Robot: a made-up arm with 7 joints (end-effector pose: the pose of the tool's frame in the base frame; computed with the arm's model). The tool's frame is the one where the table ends.
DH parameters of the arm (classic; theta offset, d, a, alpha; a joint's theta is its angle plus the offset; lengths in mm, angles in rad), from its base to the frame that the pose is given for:
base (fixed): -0.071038 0 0 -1.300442
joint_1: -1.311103 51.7 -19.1 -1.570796
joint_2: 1.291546 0.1 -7 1.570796
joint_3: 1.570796 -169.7 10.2 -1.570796
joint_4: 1.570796 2 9.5 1.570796
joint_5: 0 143.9 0.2 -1.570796
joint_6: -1.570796 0 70.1 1.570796
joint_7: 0 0.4 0 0
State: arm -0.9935 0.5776 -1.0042 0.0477 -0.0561 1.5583 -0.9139
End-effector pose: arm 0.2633 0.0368 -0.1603 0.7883 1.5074 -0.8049
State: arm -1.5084 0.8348 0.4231 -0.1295 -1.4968 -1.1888 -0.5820
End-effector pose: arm 0.1282 0.2064 0.1690 -0.5093 -2.8191 -0.3688
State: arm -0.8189 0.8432 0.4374 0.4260 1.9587 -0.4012 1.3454
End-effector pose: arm 0.2880 0.2482 -0.0136 2.1862 -1.5296 0.7777
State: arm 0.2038 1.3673 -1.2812 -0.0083 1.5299 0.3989 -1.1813
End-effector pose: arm -0.0280 0.1940 -0.2435 -1.7477 -1.2383 1.5738
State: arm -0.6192 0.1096 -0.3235 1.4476 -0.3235 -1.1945 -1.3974
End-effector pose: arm 0.2070 0.0619 -0.2835 0.1239 -0.0295 -1.5452
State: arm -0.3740 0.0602 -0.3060 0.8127 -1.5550 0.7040 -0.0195
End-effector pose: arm 0.1534 -0.0197 -0.3132 -1.3615 1.3810 -0.2187
